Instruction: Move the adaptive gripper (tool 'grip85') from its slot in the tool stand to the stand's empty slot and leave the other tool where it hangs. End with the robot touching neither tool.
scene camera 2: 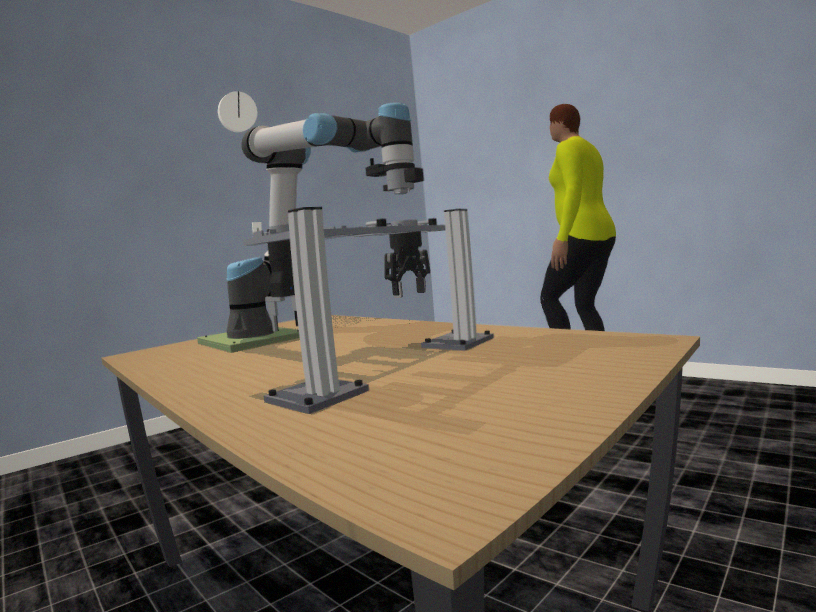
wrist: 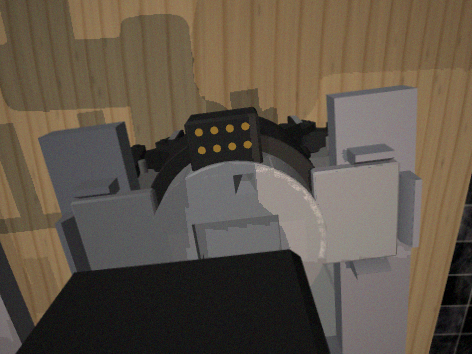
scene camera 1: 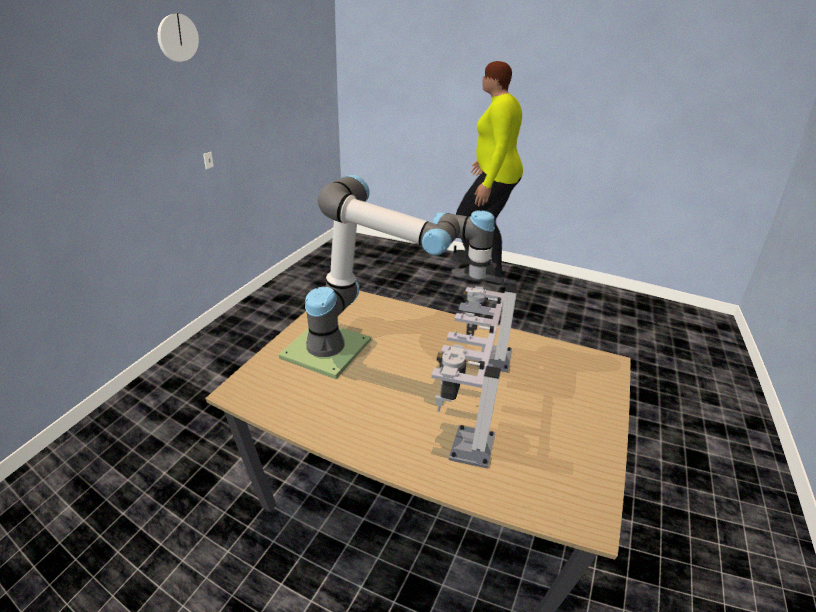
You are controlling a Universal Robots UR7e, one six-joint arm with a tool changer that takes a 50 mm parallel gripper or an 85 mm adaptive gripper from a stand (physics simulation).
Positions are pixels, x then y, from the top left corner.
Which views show the parallel gripper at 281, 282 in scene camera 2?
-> Scene camera 2 and scene camera 1 only.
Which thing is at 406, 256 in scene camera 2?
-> An adaptive gripper.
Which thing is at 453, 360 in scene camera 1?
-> A parallel gripper.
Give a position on an adaptive gripper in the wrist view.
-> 236, 183
